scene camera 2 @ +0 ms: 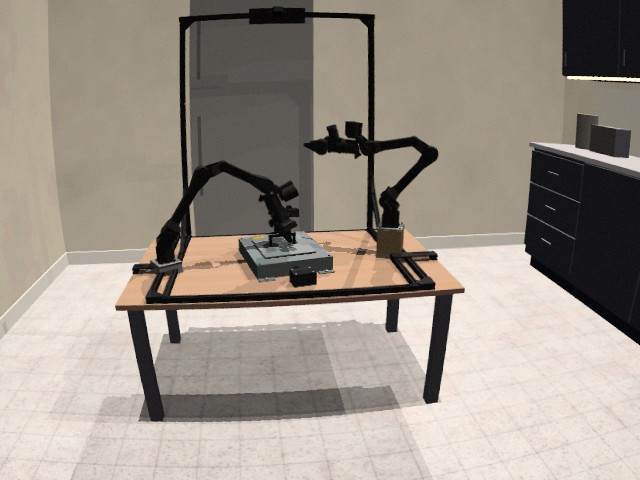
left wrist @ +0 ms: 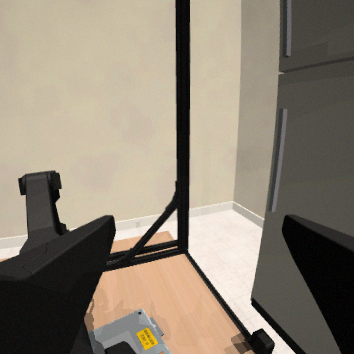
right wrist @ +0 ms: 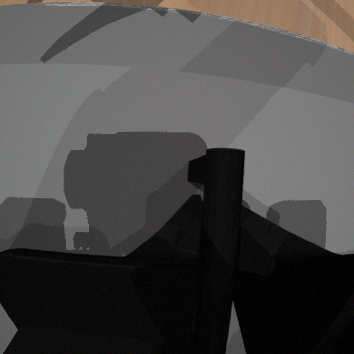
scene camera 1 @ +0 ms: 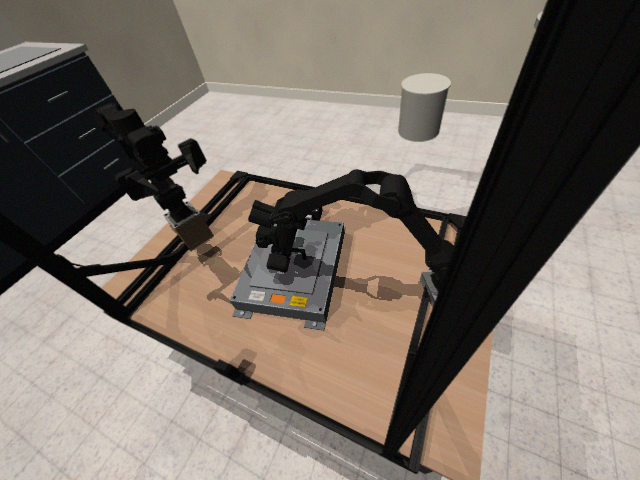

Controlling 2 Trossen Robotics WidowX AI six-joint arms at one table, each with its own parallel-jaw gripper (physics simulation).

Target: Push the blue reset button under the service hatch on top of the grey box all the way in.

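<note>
The grey box [scene camera 1: 320,290] [scene camera 2: 280,269] [left wrist: 116,331] sits mid-table with its flat service hatch [scene camera 1: 309,278] [right wrist: 168,102] lying shut on top. The blue button is hidden under it. My right gripper [scene camera 1: 278,261] [scene camera 2: 277,238] [right wrist: 206,203] is down on the hatch, shut on the black bar handle [right wrist: 224,175], which stands between its fingers in the right wrist view. My left gripper [scene camera 1: 192,155] [scene camera 2: 314,145] [left wrist: 199,223] is open and empty, held high above the table's edge, far from the box.
Black frame rails run round the table, with a tall post [scene camera 1: 490,229] [left wrist: 182,123]. A small black block [scene camera 2: 303,276] sits in front of the box. A grey bin [scene camera 1: 424,107], a fridge [left wrist: 316,147] and dark drawers [scene camera 2: 546,205] stand off the table.
</note>
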